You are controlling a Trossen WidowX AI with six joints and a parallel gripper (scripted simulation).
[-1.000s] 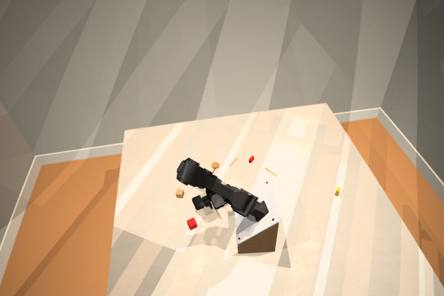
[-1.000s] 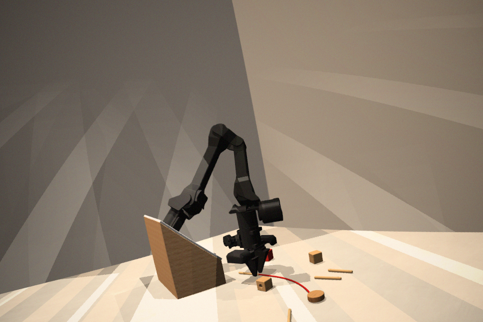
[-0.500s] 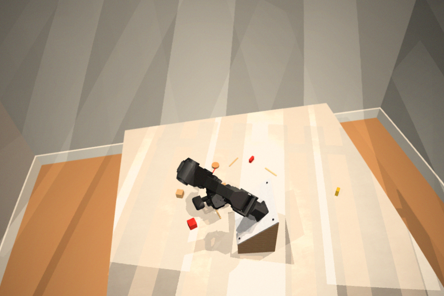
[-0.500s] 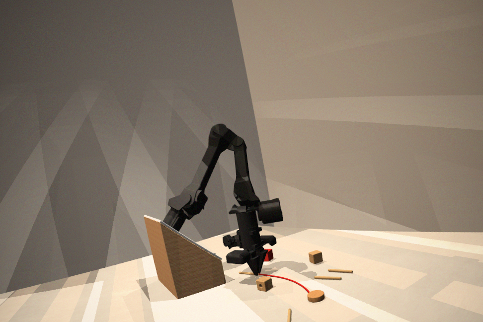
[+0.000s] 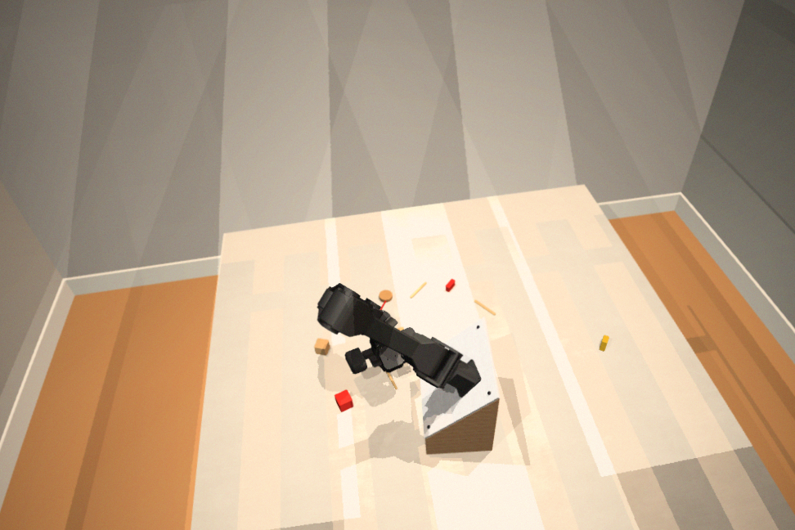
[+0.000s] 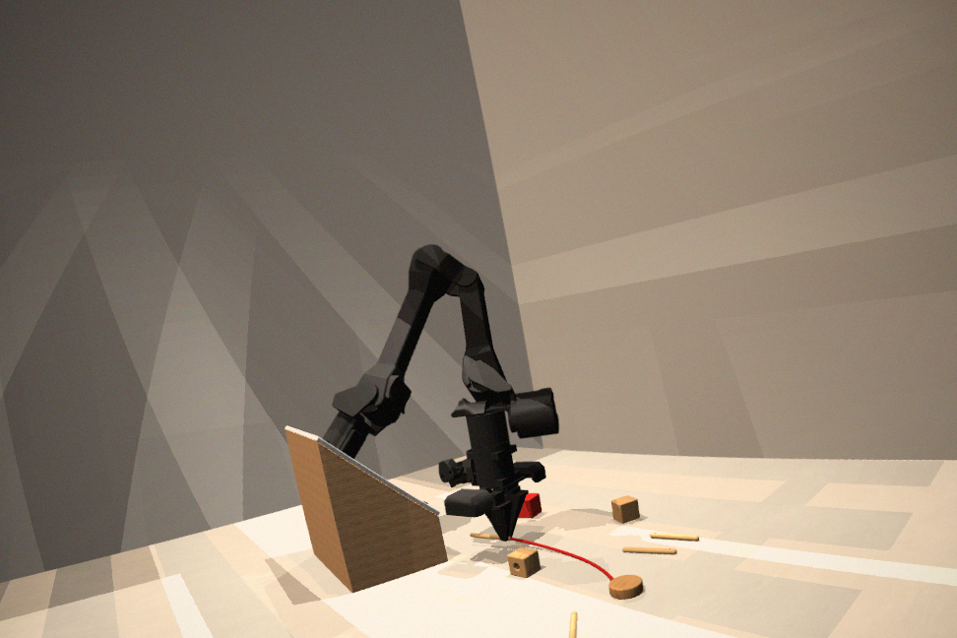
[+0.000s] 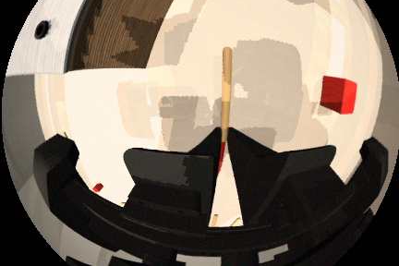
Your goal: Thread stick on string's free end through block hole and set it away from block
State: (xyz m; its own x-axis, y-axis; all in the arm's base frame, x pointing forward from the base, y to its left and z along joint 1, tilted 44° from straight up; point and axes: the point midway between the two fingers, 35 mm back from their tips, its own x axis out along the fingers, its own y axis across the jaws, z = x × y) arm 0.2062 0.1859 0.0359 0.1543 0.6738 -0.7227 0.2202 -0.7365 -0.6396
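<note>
My gripper tip is now 7 cm past the red cube, 12 cm to the right of it and 1 cm below it. The rest, counted from my gripper tip: thin wooden stick: 1 cm behind; plain wooden cube: 11 cm ahead, 16 cm to the left, 1 cm above; round wooden button: 26 cm ahead, 5 cm to the right.
</note>
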